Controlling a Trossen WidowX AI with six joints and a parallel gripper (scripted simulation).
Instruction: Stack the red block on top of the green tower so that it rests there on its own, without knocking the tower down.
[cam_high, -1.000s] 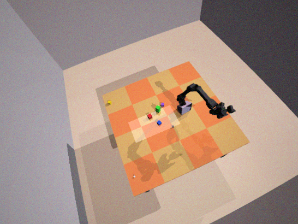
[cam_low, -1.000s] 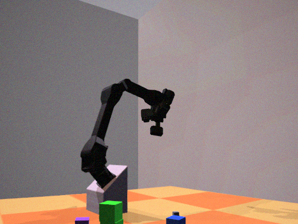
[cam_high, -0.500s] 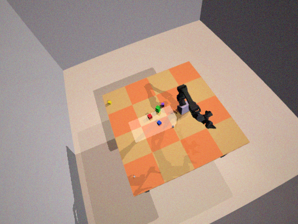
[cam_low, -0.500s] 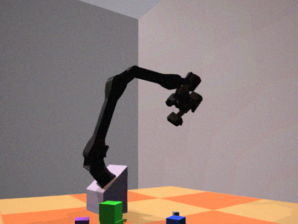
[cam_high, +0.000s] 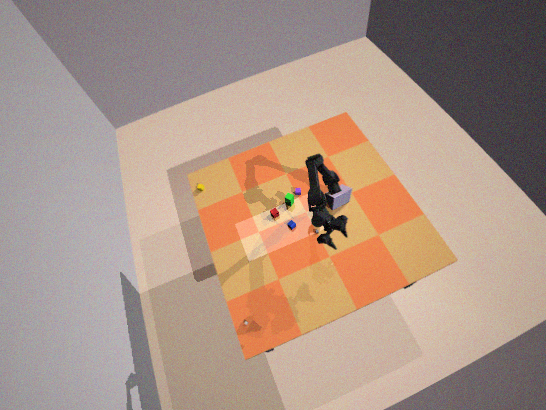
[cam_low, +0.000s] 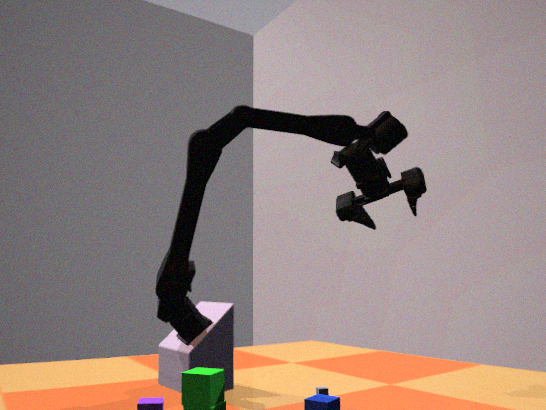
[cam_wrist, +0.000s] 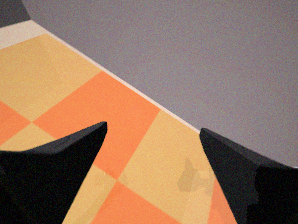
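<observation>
Now: gripper tip 43 cm to the left of the red block, 31 cm above it and 24 cm short of it. Also, from my gripper tip: green block 48 cm to the right, 26 cm below, 12 cm ahead; blue block 31 cm to the right, 31 cm below, 16 cm ahead; purple block 53 cm to the right, 31 cm below, 5 cm ahead.
</observation>
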